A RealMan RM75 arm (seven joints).
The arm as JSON. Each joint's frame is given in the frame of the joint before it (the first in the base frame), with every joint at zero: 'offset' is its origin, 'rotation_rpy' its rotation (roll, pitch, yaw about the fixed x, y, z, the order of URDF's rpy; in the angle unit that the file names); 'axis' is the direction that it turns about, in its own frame. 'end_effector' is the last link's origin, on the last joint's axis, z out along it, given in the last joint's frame.
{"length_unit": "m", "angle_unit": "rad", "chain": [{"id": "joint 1", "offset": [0.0, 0.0, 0.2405], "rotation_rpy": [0.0, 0.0, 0.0], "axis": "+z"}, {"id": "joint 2", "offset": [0.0, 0.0, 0.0], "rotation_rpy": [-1.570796, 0.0, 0.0], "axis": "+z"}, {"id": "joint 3", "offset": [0.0, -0.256, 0.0], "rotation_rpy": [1.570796, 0.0, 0.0], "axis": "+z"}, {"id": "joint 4", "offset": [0.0, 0.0, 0.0], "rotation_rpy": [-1.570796, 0.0, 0.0], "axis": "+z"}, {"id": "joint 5", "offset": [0.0, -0.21, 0.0], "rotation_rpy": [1.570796, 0.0, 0.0], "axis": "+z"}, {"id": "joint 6", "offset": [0.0, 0.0, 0.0], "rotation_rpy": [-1.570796, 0.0, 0.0], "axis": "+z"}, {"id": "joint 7", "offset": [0.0, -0.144, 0.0], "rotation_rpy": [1.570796, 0.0, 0.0], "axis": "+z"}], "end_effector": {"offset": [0.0, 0.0, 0.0], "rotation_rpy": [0.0, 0.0, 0.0]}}
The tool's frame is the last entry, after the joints.
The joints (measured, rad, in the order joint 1, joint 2, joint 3, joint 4, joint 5, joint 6, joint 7), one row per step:
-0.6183, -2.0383, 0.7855, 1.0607, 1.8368, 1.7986, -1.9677
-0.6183, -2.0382, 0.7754, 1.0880, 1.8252, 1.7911, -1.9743
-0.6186, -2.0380, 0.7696, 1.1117, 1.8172, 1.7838, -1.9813
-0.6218, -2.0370, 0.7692, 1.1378, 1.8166, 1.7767, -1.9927
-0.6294, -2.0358, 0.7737, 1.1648, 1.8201, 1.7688, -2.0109
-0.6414, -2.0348, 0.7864, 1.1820, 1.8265, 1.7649, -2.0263
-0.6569, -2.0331, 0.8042, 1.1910, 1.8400, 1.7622, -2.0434
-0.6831, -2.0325, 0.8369, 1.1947, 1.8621, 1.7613, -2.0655
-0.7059, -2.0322, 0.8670, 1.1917, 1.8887, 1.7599, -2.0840
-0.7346, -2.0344, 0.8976, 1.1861, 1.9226, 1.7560, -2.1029
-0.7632, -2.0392, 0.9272, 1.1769, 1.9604, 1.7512, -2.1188
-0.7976, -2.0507, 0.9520, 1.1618, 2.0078, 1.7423, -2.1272
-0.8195, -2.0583, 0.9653, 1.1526, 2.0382, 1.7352, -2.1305
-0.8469, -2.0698, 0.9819, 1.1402, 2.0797, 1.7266, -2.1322
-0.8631, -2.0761, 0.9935, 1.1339, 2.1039, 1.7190, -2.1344
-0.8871, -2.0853, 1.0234, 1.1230, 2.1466, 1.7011, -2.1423
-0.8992, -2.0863, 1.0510, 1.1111, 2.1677, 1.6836, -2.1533
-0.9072, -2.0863, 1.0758, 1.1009, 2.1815, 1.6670, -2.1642
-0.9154, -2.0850, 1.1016, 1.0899, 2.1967, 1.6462, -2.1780
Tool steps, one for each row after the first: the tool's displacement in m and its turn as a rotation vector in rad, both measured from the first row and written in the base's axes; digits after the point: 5 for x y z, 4 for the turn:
0.00376, 0.00202, 0.00653, 0.0313, -0.0061, -0.0072
0.00711, 0.00360, 0.01163, 0.0559, -0.0083, -0.0130
0.01128, 0.00533, 0.01585, 0.0747, -0.0007, -0.0196
0.01710, 0.00750, 0.01911, 0.0874, 0.0115, -0.0260
0.02372, 0.00928, 0.01913, 0.0854, 0.0269, -0.0378
0.03003, 0.01123, 0.01681, 0.0724, 0.0486, -0.0467
0.03968, 0.01342, 0.01014, 0.0414, 0.0828, -0.0635
0.04630, 0.01519, 0.00286, 0.0110, 0.1194, -0.0724
0.05398, 0.01753, -0.00579, -0.0188, 0.1615, -0.0820
0.06072, 0.01950, -0.01548, -0.0476, 0.2059, -0.0901
0.06810, 0.02193, -0.02734, -0.0722, 0.2524, -0.1014
0.07273, 0.02358, -0.03433, -0.0828, 0.2816, -0.1096
0.07815, 0.02513, -0.04381, -0.0960, 0.3212, -0.1218
0.08161, 0.02619, -0.04925, -0.1010, 0.3458, -0.1293
0.08614, 0.02762, -0.05940, -0.1093, 0.3961, -0.1389
0.08757, 0.02883, -0.06588, -0.1153, 0.4296, -0.1379
0.08832, 0.02974, -0.07114, -0.1193, 0.4553, -0.1350
0.08868, 0.03139, -0.07611, -0.1192, 0.4830, -0.1282

